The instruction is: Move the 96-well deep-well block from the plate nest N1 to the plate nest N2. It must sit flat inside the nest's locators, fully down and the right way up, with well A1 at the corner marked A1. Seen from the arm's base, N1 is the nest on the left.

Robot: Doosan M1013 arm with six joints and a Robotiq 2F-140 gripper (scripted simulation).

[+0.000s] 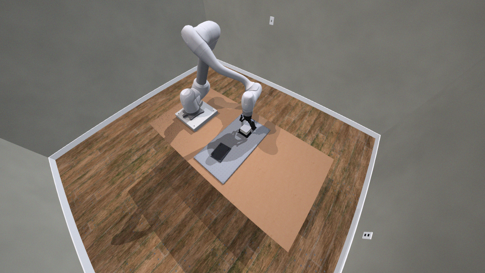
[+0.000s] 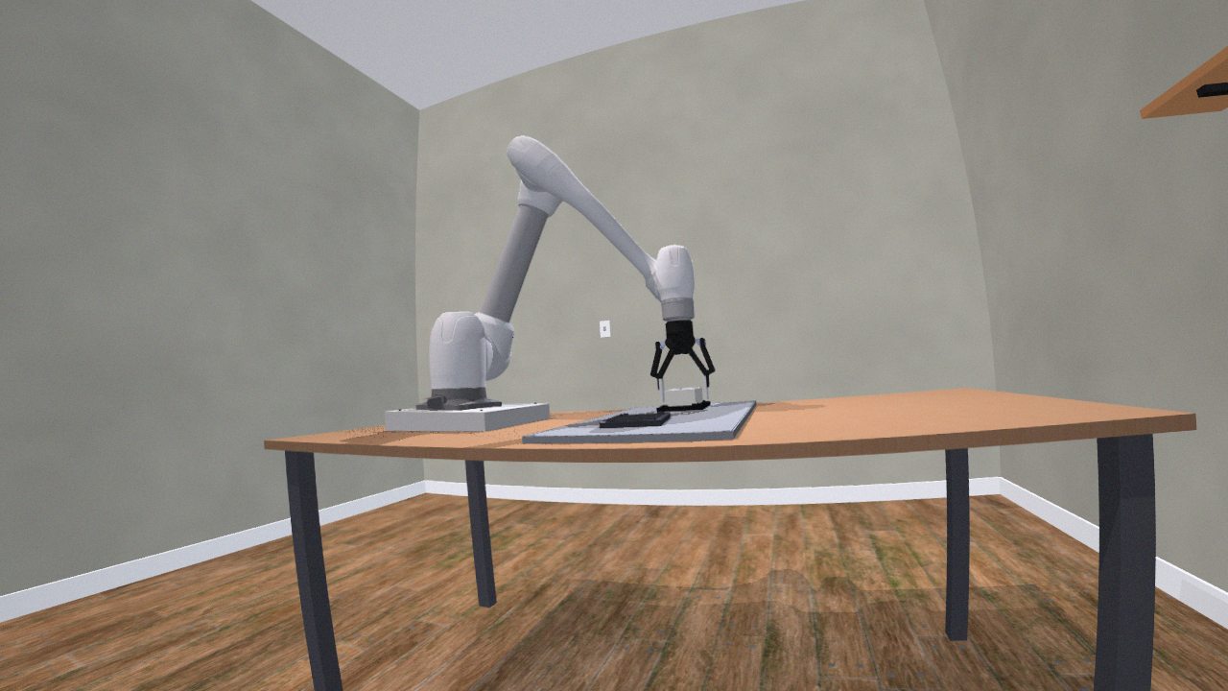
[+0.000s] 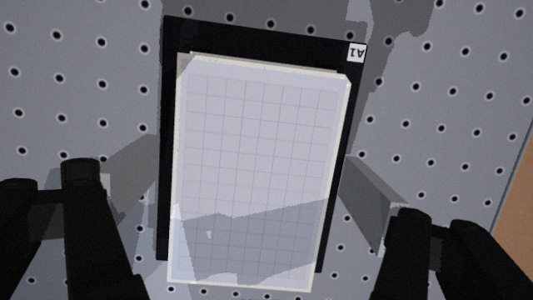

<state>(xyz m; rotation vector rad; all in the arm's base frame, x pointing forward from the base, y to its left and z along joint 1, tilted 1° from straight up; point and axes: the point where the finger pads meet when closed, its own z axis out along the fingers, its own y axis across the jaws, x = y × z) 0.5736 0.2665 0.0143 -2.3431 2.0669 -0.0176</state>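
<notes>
Right now my hand is 1 cm above the white 96-well deep-well block. From my hand the other things lie so: white A1 label (4 cm behind, 8 cm to the right, 3 cm below).
</notes>
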